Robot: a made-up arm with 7 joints. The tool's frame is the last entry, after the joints.
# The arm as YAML. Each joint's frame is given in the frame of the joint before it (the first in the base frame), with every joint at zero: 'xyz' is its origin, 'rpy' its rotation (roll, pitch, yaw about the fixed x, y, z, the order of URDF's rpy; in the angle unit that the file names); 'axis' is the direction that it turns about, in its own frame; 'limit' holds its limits. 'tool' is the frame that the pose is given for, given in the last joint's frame.
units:
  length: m
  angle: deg
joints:
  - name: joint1
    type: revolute
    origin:
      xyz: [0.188, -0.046, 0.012]
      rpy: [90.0, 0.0, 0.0]
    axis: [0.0, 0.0, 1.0]
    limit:
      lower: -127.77
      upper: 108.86
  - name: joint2
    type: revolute
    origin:
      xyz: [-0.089, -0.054, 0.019]
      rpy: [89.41, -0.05, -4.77]
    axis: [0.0, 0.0, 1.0]
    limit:
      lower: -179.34
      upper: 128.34
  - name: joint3
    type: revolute
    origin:
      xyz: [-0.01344, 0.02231, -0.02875]
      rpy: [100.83, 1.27, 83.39]
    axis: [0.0, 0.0, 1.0]
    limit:
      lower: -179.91
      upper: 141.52
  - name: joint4
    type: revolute
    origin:
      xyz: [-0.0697, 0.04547, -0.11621]
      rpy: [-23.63, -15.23, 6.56]
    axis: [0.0, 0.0, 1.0]
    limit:
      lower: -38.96
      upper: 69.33
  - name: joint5
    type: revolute
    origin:
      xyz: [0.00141, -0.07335, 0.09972]
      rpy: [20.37, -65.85, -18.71]
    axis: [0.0, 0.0, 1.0]
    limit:
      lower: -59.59
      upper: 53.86
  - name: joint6
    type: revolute
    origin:
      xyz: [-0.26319, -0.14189, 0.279]
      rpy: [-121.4, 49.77, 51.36]
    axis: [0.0, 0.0, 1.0]
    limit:
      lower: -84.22
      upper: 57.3
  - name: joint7
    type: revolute
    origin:
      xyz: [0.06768, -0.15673, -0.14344]
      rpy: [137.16, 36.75, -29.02]
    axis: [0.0, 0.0, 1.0]
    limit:
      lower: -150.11
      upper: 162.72
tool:
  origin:
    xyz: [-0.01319, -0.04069, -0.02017]
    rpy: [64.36, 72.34, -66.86]
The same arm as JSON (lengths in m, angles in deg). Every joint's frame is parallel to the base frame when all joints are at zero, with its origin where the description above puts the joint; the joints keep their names.
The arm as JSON. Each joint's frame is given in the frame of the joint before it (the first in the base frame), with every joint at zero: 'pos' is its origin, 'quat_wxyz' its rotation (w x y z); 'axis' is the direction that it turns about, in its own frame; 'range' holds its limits. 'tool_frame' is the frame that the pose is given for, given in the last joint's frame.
{"length_unit": "m", "angle_unit": "deg", "joints": [{"joint": "joint1", "pos": [0.188, -0.046, 0.012], "quat_wxyz": [1.0, 0.0, 0.0, 0.0], "axis": "-y", "range": [-127.77, 108.86]}, {"joint": "joint2", "pos": [-0.089, -0.019, -0.054], "quat_wxyz": [1.0, 0.0, 0.0, 0.0], "axis": [-0.083198, -0.0103, -0.99648], "range": [-179.34, 128.34]}, {"joint": "joint3", "pos": [-0.011, -0.022, 0.03], "quat_wxyz": [1.0, 0.0, 0.0, 0.0], "axis": [0.987421, 0.118303, 0.104902], "range": [-179.91, 141.52]}, {"joint": "joint4", "pos": [-0.118, 0.055, -0.059], "quat_wxyz": [1.0, 0.0, 0.0, 0.0], "axis": [0.879295, 0.383598, -0.282298], "range": [-38.96, 69.33]}, {"joint": "joint5", "pos": [0.109, 0.041, 0.042], "quat_wxyz": [1.0, 0.0, 0.0, 0.0], "axis": [0.0, 1.0, 0.0001], "range": [-59.59, 53.86]}, {"joint": "joint6", "pos": [-0.238, 0.279, 0.1811], "quat_wxyz": [1.0, 0.0, 0.0, 0.0], "axis": [-0.93849, -0.336497, -0.077499], "range": [-84.22, 57.3]}, {"joint": "joint7", "pos": [0.136, 0.083, -0.156], "quat_wxyz": [1.0, 0.0, 0.0, 0.0], "axis": [0.273492, 0.952871, 0.131296], "range": [-150.11, 162.72]}], "tool_frame": {"pos": [0.01, -0.029, 0.036], "quat_wxyz": [0.707107, -0.000037, 0.000072, -0.707107]}}
